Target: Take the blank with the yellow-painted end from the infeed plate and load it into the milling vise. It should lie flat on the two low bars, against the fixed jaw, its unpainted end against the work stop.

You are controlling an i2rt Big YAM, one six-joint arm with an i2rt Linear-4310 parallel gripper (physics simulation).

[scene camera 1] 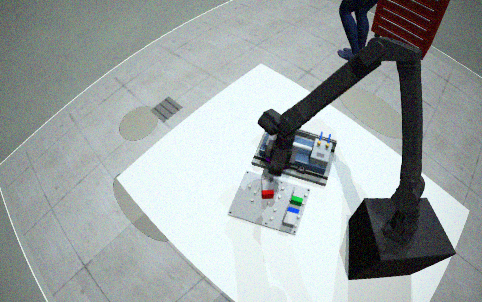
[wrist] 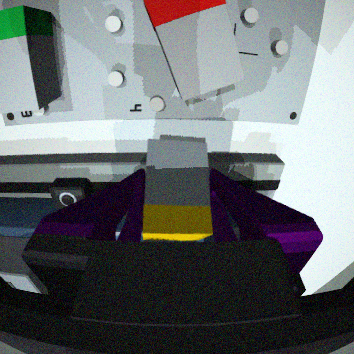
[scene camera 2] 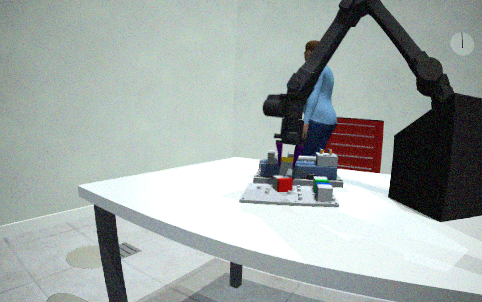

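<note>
The blank with the yellow-painted end (scene camera 2: 287,160) (wrist: 177,220) is held about upright, yellow end up near the palm and grey unpainted end down. My gripper (scene camera 1: 276,170) (scene camera 2: 287,167) (wrist: 176,176) is shut on it, one purple finger on each side. In the wrist view its lower end shows in front of the near edge of the milling vise (scene camera 1: 315,178) (scene camera 2: 315,172) (wrist: 115,172). How high it hangs is hard to tell. The arm hides part of the vise and the blank in scene camera 1. The infeed plate (scene camera 1: 245,205) (scene camera 2: 260,197) (wrist: 90,100) lies beside the vise.
A red-ended blank (scene camera 1: 267,194) (scene camera 2: 284,184) (wrist: 200,55) sits askew on the plate among white pegs. A green-ended blank (scene camera 1: 296,201) (wrist: 12,65) and a blue-ended blank (scene camera 1: 291,216) (scene camera 2: 324,192) stand near its side. A grey block with blue-topped fittings (scene camera 1: 321,151) is on the vise.
</note>
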